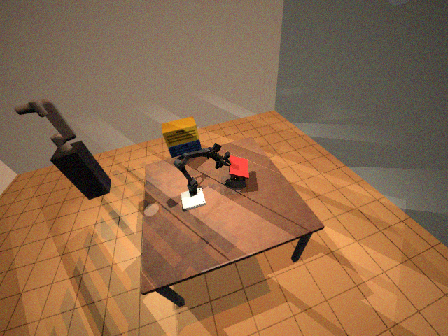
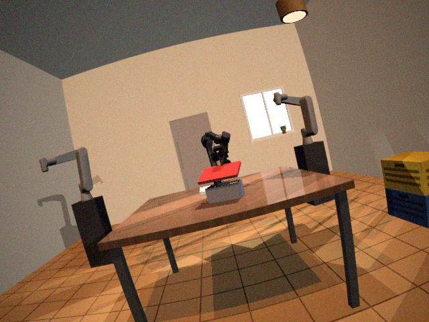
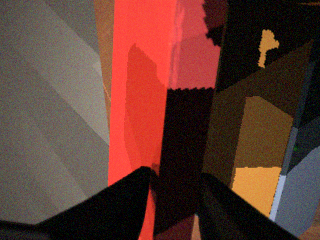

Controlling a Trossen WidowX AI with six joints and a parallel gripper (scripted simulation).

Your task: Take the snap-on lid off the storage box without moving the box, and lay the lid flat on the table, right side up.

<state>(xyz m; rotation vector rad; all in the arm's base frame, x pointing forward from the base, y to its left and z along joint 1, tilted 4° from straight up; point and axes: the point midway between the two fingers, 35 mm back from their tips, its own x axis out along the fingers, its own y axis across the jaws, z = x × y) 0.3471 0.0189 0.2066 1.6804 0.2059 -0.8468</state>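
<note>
My gripper tip is 7 cm short of the red lid, 3 cm to the left of it and 2 cm above it. Also, from my gripper tip: grey storage box: 6 cm ahead, 2 cm to the right, 15 cm below.
</note>
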